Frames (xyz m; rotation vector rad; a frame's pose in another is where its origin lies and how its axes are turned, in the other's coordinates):
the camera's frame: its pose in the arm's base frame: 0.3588 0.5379 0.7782 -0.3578 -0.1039 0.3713
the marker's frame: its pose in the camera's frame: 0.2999 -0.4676 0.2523 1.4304 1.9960 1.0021
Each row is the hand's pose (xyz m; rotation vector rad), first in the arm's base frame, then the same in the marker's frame.
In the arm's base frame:
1: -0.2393 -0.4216 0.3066 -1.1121 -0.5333 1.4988
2: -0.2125 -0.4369 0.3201 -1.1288 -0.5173 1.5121
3: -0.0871 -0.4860 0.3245 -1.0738 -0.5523 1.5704
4: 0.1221 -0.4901 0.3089 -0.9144 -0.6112 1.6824
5: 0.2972 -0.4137 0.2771 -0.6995 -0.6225 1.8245
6: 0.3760 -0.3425 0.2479 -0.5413 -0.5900 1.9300
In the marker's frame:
1: 0.3881 -1.4323 -0.3500 -2.8794 -0.6594 -0.9687
2: 0.3560 -1.4232 -0.3452 -2.8754 -0.6249 -0.9794
3: 0.2407 -1.4070 -0.2774 -2.9139 -0.6131 -0.8701
4: 0.1106 -1.3466 -0.1243 -2.9558 -0.6201 -0.6086
5: 0.0640 -1.2584 0.0417 -2.9325 -0.5964 -0.2909
6: 0.0737 -1.2057 0.1379 -2.8721 -0.5513 -0.0804

